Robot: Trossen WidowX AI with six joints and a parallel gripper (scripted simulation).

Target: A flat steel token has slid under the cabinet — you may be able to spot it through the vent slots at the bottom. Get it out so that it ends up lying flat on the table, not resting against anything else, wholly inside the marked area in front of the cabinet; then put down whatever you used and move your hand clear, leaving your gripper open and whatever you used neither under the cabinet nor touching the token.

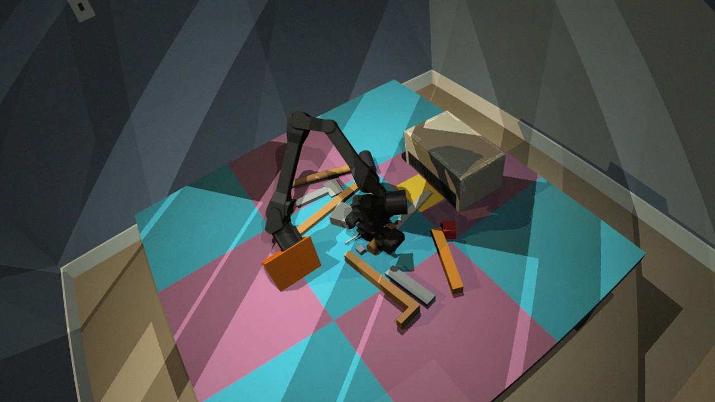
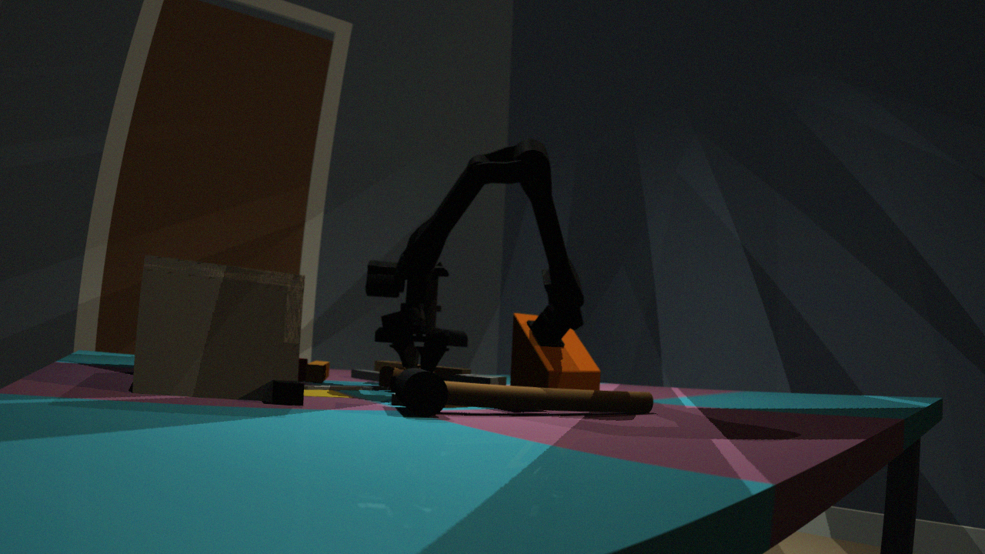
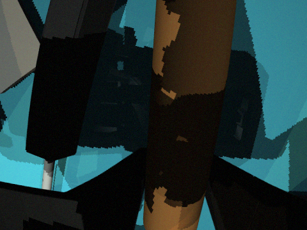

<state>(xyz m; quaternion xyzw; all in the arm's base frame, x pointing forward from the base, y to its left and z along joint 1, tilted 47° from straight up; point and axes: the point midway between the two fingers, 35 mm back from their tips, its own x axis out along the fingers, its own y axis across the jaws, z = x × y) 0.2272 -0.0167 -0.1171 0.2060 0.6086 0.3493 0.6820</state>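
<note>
Right now the small grey cube is 50 mm behind my gripper tip and 20 mm to the left of it. The rest, counted from my gripper tip: grey bar (20 mm behind, 180 mm to the right); screwdriver (70 mm to the left); grey block (10 mm behind, 160 mm to the left, 10 mm above).
</note>
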